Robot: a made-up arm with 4 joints. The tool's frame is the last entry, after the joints.
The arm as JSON. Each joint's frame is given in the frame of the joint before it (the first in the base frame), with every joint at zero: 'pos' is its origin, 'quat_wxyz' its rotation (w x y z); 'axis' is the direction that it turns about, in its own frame. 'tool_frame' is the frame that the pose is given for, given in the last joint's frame.
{
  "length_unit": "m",
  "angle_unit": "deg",
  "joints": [
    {
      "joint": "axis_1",
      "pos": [
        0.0,
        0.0,
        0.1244
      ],
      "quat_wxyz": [
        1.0,
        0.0,
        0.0,
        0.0
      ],
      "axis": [
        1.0,
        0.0,
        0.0
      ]
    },
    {
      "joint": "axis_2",
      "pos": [
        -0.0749,
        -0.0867,
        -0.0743
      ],
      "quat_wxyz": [
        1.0,
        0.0,
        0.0,
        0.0
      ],
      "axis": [
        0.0,
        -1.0,
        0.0
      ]
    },
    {
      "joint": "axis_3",
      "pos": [
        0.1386,
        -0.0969,
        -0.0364
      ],
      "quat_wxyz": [
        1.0,
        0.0,
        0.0,
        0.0
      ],
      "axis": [
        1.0,
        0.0,
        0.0
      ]
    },
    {
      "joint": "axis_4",
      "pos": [
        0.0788,
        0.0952,
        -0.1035
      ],
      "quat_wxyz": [
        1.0,
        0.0,
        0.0,
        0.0
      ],
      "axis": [
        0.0,
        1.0,
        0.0
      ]
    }
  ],
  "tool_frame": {
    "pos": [
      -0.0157,
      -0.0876,
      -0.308
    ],
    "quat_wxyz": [
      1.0,
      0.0,
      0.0,
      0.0
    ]
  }
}
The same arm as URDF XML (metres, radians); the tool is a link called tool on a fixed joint. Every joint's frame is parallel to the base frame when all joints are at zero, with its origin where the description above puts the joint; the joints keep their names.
<robot name="arm">
<joint name="tool_fixed" type="fixed"><parent link="link4"/><child link="tool"/><origin xyz="-0.0157 -0.0876 -0.308" rpy="0 0 0"/></joint>
<joint name="axis_4" type="continuous"><parent link="link3"/><child link="link4"/><origin xyz="0.0788 0.0952 -0.1035" rpy="0 0 0"/><axis xyz="0 1 0"/></joint>
<joint name="axis_3" type="continuous"><parent link="link2"/><child link="link3"/><origin xyz="0.1386 -0.0969 -0.0364" rpy="0 0 0"/><axis xyz="1 0 0"/></joint>
<joint name="axis_2" type="continuous"><parent link="link1"/><child link="link2"/><origin xyz="-0.0749 -0.0867 -0.0743" rpy="0 0 0"/><axis xyz="0 -1 0"/></joint>
<joint name="axis_1" type="continuous"><parent link="base"/><child link="link1"/><origin xyz="0 0 0.1244" rpy="0 0 0"/><axis xyz="1 0 0"/></joint>
<link name="base"/>
<link name="link1"/>
<link name="link2"/>
<link name="link3"/>
<link name="link4"/>
<link name="tool"/>
</robot>

